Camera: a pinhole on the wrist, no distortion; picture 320 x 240 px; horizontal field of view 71.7 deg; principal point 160.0 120.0 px. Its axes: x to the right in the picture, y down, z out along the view. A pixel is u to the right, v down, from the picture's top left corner.
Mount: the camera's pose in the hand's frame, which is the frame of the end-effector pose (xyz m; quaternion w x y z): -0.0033 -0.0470 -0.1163 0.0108 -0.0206 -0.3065 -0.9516
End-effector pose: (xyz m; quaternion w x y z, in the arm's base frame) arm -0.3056 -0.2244 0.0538 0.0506 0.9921 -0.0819 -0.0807
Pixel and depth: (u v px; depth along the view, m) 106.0 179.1 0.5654
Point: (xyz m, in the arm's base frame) -0.2483 -0.4469 -0.3681
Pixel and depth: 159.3 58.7 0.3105
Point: -0.3467 -0.4330 -0.0077
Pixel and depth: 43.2 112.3 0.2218
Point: -0.2111 -0.3377 -0.0071
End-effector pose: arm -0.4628 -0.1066 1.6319 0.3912 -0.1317 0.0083 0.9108
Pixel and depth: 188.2 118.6 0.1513
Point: -0.4827 -0.1474 1.6391
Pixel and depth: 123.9 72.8 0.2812
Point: -0.6318 -0.1778 1.6772
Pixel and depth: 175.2 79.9 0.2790
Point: -0.5840 -0.2164 1.7005
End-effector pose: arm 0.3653 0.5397 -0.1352 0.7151 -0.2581 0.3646 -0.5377
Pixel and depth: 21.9 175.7 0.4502
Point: 0.7260 0.2862 -0.1218
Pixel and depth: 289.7 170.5 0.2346
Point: 0.4603 0.6758 -0.0708
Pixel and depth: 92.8 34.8 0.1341
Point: 0.3827 0.5235 -0.2246
